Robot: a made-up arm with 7 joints.
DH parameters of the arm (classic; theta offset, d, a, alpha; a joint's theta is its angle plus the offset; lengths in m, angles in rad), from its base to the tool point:
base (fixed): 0 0 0 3.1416
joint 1: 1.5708 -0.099 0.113 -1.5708
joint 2: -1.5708 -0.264 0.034 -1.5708
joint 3: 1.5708 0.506 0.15 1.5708
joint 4: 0 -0.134 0.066 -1.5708
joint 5: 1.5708 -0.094 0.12 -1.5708
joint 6: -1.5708 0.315 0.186 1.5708
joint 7: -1.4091 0 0.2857 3.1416
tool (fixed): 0.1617 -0.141 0 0
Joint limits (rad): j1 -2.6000..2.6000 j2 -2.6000..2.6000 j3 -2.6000..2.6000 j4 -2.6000..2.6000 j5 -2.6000..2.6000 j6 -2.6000..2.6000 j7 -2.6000..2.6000
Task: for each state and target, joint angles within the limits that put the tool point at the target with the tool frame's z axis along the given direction. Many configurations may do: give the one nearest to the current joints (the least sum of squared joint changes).
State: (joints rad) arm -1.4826 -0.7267 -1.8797 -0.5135 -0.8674 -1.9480 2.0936
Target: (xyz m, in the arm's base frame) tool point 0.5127 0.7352 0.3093 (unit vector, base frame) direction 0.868 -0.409 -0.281
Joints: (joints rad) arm -1.5843 -0.2866 -1.6804 -0.5647 -0.7965 -2.2070 2.1755
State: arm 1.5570 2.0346 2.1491 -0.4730 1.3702 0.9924 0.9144
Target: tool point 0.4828 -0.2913 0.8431 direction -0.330 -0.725 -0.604
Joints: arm 0.7796 2.1322 2.2991 -0.3514 1.5448 1.4936 1.2089
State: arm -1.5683 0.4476 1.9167 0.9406 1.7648 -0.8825 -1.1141
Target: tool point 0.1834 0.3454 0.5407 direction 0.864 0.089 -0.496
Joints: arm -1.5332 0.7083 1.5708 0.8024 1.8567 -1.1259 -1.2975
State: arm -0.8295 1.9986 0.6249 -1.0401 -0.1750 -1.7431 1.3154
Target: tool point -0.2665 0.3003 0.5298 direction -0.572 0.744 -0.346
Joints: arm -1.2928 2.6000 0.6963 -0.9624 -0.5900 -1.3678 0.7684
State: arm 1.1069 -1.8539 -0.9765 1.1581 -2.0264 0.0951 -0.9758
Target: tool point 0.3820 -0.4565 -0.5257 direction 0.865 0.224 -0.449
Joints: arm 0.8054 -1.9572 -0.3583 1.4494 -2.0084 0.5390 -1.2154
